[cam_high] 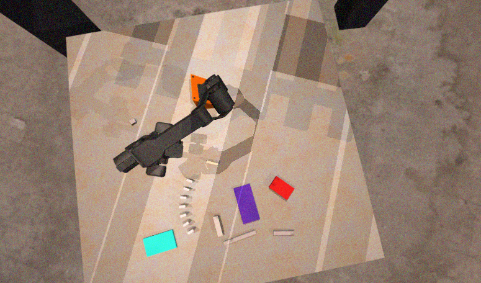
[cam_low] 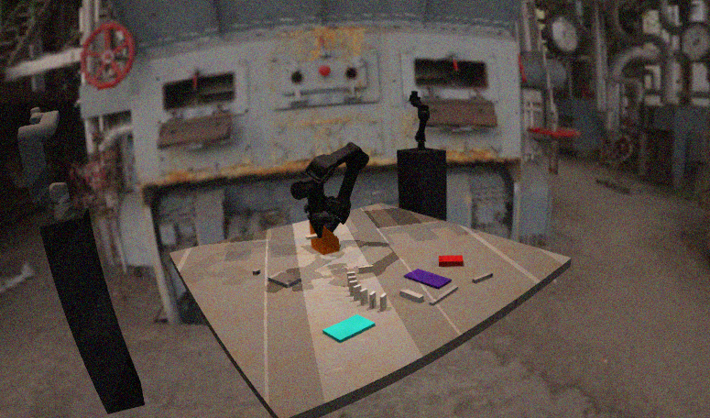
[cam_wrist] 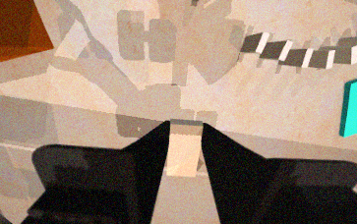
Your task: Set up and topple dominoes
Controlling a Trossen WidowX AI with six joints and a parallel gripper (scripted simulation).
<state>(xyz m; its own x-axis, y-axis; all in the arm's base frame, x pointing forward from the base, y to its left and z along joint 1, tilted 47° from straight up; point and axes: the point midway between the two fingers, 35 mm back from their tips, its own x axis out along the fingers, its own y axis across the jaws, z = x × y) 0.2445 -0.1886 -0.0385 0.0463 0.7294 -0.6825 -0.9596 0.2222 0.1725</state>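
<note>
The grey slab is 6 cm behind my gripper tip, 13 cm to the right of it and 15 cm below it. Round my gripper tip: teal tile (37 cm ahead, 12 cm to the right, 15 cm below); then purple tile (26 cm ahead, 28 cm to the left, 15 cm below); then small cube (18 cm behind, 20 cm to the right, 15 cm below).
</note>
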